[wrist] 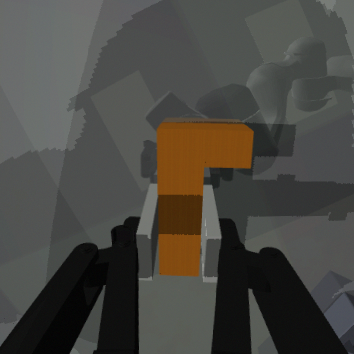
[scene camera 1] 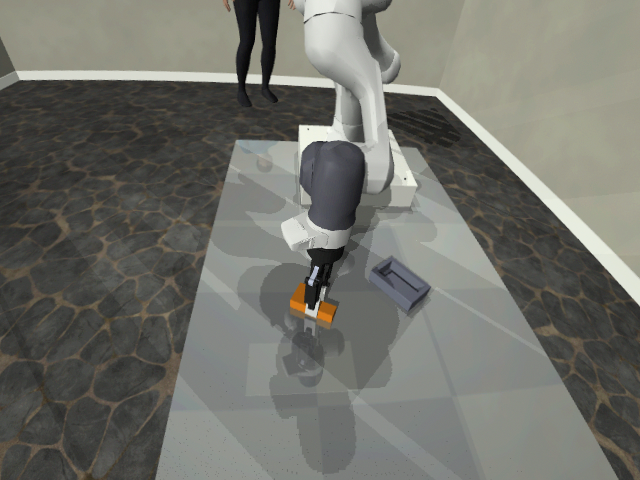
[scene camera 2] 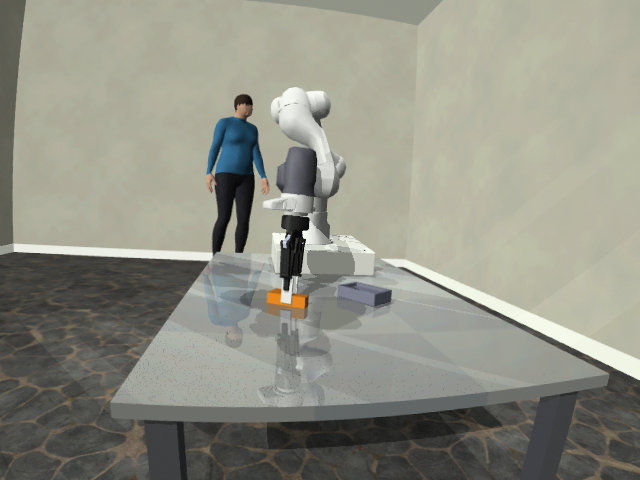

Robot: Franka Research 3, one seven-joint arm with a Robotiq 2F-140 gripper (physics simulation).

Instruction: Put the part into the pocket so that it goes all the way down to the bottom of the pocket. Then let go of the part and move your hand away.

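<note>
The orange L-shaped part (scene camera 1: 327, 311) (scene camera 2: 299, 300) (wrist: 180, 150) lies flat on the table, left of the pocket block in both scene views. My gripper (scene camera 1: 312, 308) (scene camera 2: 287, 297) (wrist: 180, 202) points down and is shut on the part's long leg, one pale pad along each side. In the wrist view the short leg sticks out to the right beyond the fingertips. The blue-grey pocket block (scene camera 1: 391, 294) (scene camera 2: 377, 297) stands apart from the part, turned at an angle, with its recess facing up. A corner of the block (wrist: 341, 314) shows in the wrist view. The recess floor is partly shadowed.
The glossy grey table (scene camera 1: 454, 423) (scene camera 2: 413, 356) shows reflections and shadows of the arm. The white robot base (scene camera 1: 400, 196) (scene camera 2: 364, 264) stands at its far end. A person (scene camera 1: 247, 46) (scene camera 2: 236, 149) stands on the floor behind the table.
</note>
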